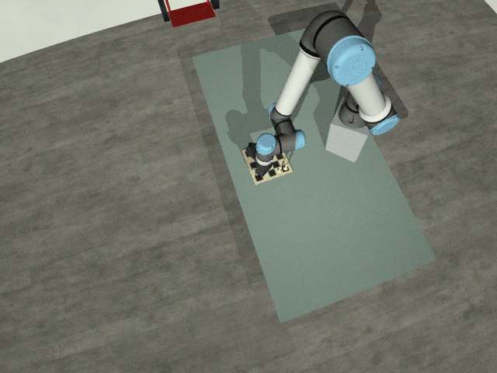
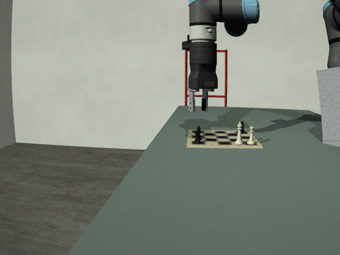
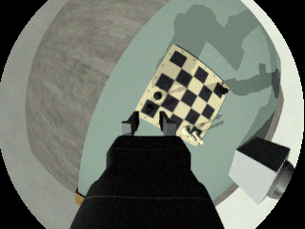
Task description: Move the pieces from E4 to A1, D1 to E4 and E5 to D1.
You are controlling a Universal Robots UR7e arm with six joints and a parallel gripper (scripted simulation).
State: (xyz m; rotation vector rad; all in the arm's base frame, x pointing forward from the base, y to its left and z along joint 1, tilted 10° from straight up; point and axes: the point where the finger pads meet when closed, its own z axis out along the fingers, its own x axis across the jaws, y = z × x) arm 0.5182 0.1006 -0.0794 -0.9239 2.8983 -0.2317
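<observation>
Right now my hand is 9 cm above the dark piece. Round my hand: white king (12 cm behind, 1 cm to the right, 8 cm below); then white queen (16 cm behind, 1 cm to the right, 8 cm below); then chessboard (7 cm behind, 8 cm to the right, 11 cm below).
</observation>
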